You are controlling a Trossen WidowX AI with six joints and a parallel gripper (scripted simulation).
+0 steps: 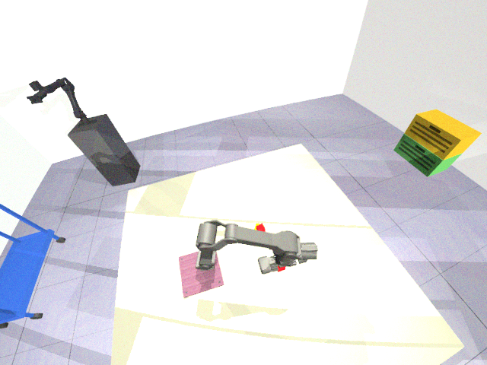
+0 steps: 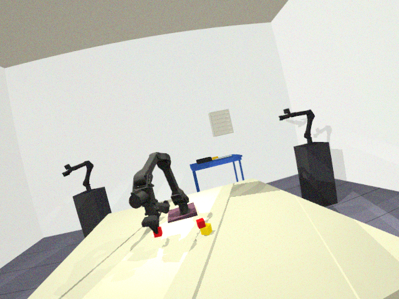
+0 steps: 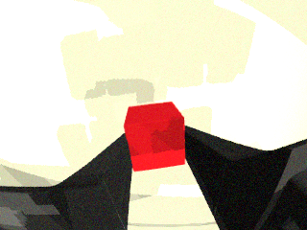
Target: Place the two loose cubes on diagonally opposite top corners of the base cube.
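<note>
Now: the yellow base cube 5 cm behind my gripper tip, 22 cm to the left of it and 5 cm below it.
</note>
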